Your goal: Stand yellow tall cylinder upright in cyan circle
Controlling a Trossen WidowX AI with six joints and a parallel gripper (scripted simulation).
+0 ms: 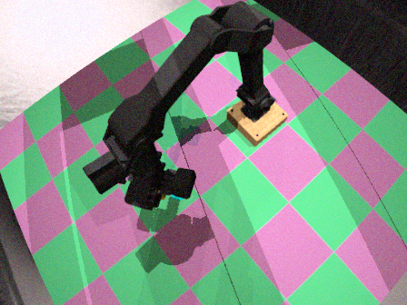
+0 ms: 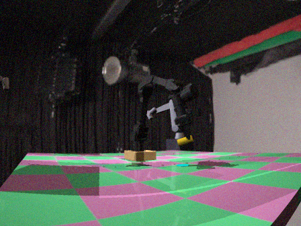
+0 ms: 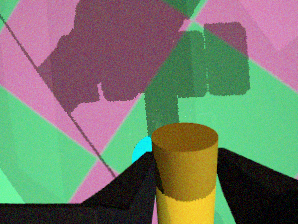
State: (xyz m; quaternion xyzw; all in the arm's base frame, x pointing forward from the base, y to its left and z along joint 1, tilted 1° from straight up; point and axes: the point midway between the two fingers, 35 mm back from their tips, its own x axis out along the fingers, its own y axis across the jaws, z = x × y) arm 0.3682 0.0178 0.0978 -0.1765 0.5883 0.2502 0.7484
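Right now the cyan circle is 4 cm behind my gripper tip and 12 cm below it. Also, from my gripper tip: yellow tall cylinder: 2 cm behind, 1 cm to the right, 1 cm below.
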